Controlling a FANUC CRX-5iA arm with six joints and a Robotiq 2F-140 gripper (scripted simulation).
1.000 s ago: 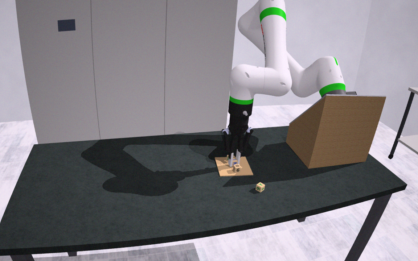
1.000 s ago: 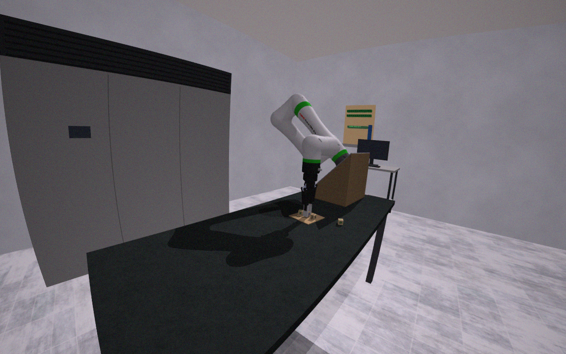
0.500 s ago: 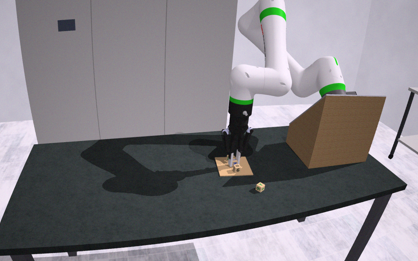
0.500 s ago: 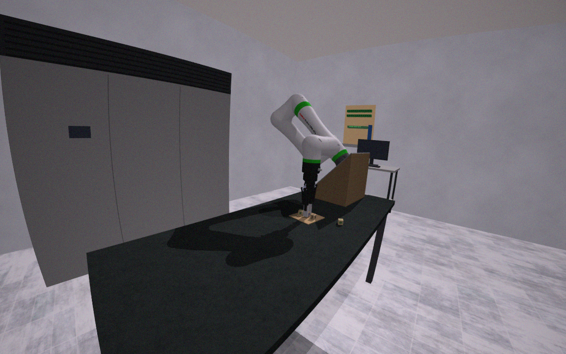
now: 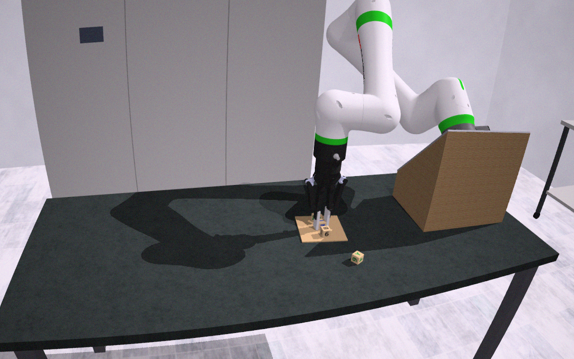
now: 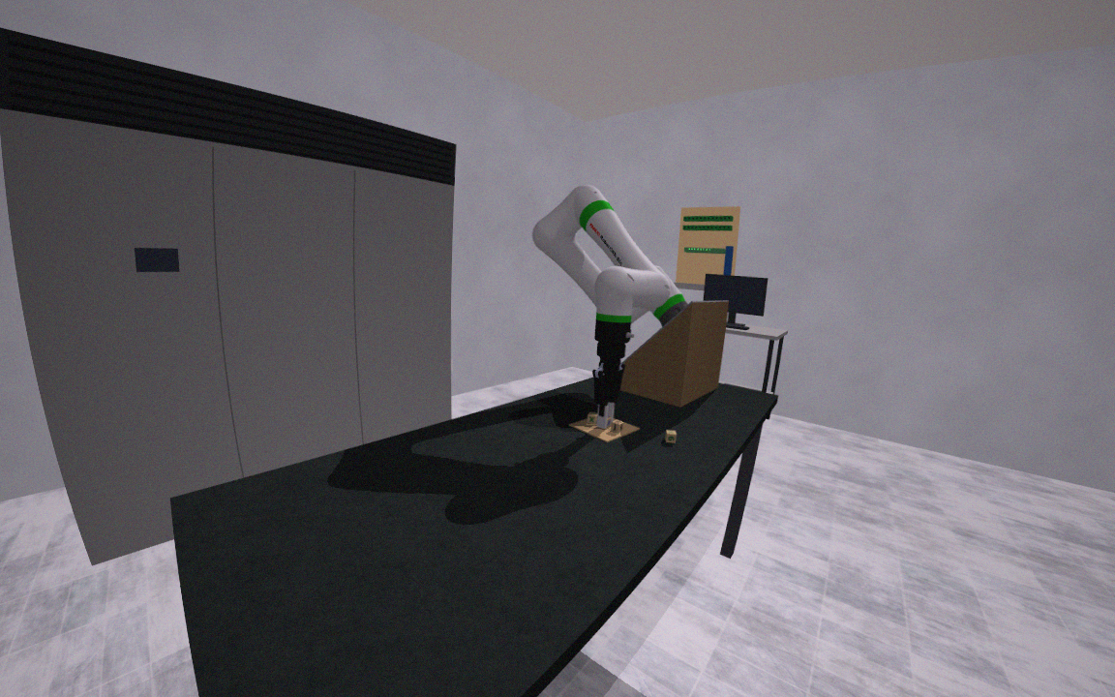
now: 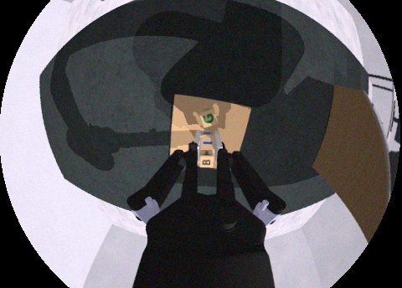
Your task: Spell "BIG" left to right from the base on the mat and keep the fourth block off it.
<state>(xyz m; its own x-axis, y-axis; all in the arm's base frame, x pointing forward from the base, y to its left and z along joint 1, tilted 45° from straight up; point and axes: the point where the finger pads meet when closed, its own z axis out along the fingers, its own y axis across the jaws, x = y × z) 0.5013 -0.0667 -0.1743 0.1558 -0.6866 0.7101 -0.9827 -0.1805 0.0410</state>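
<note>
My hand is 40 mm above the tan mat.
</note>
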